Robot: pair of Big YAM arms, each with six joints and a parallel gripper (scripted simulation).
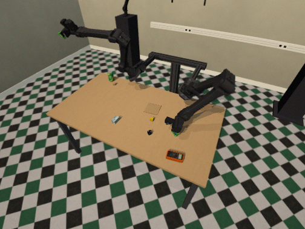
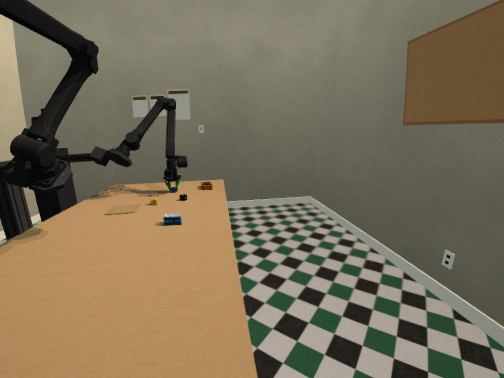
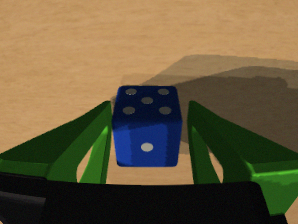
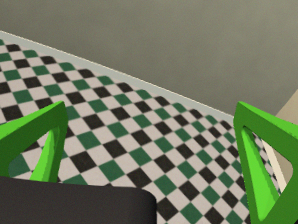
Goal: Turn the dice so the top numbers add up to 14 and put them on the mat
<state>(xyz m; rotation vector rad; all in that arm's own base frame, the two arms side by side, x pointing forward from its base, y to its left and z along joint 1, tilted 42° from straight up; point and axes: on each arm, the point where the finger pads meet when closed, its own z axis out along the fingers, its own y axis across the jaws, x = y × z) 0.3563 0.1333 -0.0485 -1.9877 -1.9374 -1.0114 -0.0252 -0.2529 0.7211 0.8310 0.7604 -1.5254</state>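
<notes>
Right now my left hand is right at the blue die. Round my left hand: black die 110 mm ahead, 200 mm to the right; then tan mat 180 mm behind, 340 mm to the right, 10 mm below; then yellow die 40 mm behind, 270 mm to the right.
</notes>
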